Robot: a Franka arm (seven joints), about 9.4 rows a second.
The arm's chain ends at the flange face. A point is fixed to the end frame.
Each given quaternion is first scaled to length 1.
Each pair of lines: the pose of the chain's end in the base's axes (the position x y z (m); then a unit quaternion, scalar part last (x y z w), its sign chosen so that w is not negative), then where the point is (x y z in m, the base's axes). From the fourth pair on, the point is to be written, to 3 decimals.
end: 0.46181, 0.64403, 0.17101, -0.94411, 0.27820, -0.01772, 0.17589
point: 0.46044 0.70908 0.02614
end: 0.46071, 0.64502, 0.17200, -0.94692, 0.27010, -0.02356, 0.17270
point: 0.46014 0.70852 0.02644
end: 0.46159, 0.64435, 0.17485, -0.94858, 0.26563, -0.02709, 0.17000
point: 0.46149 0.70671 0.02879
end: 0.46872, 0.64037, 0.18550, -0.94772, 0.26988, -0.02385, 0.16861
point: 0.468 0.703 0.039
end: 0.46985, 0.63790, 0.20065, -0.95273, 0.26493, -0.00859, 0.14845
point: 0.462 0.695 0.053
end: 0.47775, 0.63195, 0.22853, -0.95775, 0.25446, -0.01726, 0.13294
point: 0.471 0.684 0.079
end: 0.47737, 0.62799, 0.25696, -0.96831, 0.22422, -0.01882, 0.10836
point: 0.467 0.672 0.105
